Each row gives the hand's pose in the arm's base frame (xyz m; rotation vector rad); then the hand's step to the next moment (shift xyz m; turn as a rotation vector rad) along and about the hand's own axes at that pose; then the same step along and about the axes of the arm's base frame.
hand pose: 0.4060 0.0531 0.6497 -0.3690 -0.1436 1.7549
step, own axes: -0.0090 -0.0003 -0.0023 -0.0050 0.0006 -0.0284
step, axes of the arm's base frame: 0.0026 -0.0089 -0.0006 0.0095 -0.0079 -0.0261
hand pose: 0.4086 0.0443 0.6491 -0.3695 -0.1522 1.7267
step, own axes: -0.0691 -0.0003 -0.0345 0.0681 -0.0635 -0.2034
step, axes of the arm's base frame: 0.0218 -0.0710 -0.0213 0.1159 0.0575 -0.1825
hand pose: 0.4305 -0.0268 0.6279 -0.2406 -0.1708 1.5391
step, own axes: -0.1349 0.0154 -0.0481 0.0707 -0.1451 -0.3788
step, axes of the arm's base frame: -0.0061 -0.1368 -0.0448 0.2402 0.0506 -0.3306
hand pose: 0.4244 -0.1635 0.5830 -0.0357 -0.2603 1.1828
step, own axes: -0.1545 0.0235 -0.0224 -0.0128 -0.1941 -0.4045
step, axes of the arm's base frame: -0.0709 -0.1304 -0.0538 0.2610 -0.0419 -0.3627
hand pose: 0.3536 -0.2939 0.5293 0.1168 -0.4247 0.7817
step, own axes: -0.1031 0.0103 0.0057 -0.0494 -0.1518 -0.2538
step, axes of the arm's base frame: -0.0741 -0.0620 -0.0379 0.1588 -0.0748 -0.2431
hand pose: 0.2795 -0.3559 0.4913 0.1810 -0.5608 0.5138
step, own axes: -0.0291 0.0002 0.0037 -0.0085 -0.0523 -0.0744
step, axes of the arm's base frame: -0.0229 -0.0130 -0.0129 0.0549 -0.0261 -0.0682
